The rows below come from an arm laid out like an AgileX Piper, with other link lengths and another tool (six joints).
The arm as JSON. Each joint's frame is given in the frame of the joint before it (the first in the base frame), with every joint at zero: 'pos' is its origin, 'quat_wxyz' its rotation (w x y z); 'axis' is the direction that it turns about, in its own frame. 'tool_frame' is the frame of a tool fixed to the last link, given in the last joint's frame.
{
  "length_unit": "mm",
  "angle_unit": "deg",
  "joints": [
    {
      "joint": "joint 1",
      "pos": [
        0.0,
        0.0,
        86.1
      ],
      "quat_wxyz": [
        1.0,
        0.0,
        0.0,
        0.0
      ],
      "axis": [
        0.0,
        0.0,
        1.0
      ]
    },
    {
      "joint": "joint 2",
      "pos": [
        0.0,
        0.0,
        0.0
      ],
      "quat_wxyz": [
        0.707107,
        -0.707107,
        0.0,
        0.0
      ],
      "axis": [
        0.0,
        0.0,
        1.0
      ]
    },
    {
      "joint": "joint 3",
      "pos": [
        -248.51,
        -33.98,
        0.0
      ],
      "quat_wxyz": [
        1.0,
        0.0,
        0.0,
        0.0
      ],
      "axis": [
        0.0,
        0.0,
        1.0
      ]
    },
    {
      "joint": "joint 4",
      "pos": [
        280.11,
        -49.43,
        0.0
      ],
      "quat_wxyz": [
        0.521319,
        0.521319,
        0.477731,
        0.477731
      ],
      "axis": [
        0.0,
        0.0,
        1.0
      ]
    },
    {
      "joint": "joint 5",
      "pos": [
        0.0,
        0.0,
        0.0
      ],
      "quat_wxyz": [
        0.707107,
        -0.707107,
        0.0,
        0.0
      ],
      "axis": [
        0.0,
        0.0,
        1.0
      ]
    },
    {
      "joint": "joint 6",
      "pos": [
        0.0,
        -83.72,
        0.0
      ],
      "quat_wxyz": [
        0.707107,
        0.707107,
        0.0,
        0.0
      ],
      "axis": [
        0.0,
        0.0,
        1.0
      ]
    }
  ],
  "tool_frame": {
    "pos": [
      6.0,
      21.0,
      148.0
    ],
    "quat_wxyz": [
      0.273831,
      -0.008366,
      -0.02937,
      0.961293
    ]
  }
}
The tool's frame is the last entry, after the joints.
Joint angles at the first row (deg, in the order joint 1, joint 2, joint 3, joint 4, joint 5, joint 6):
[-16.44 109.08 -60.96 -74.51 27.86 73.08]
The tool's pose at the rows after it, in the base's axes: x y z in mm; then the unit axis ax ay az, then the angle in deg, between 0 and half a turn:
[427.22 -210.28 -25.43 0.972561 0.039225 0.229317 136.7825]
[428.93 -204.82 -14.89 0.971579 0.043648 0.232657 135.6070]
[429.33 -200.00 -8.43 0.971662 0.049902 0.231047 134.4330]
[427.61 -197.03 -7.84 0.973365 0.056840 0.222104 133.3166]
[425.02 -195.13 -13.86 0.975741 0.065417 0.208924 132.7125]
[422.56 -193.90 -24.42 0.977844 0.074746 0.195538 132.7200]
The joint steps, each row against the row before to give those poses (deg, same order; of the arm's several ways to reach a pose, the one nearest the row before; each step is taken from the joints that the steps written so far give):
[1.32 -1.57 0.11 0.27 1.72 -0.15]
[1.45 -1.33 0.10 0.27 1.78 -0.45]
[1.38 -0.76 0.04 0.12 1.86 -0.50]
[1.12 0.03 0.00 0.04 1.91 -0.51]
[0.70 0.86 0.00 -0.06 1.24 -0.43]
[0.26 1.40 0.00 -0.19 0.34 -0.24]

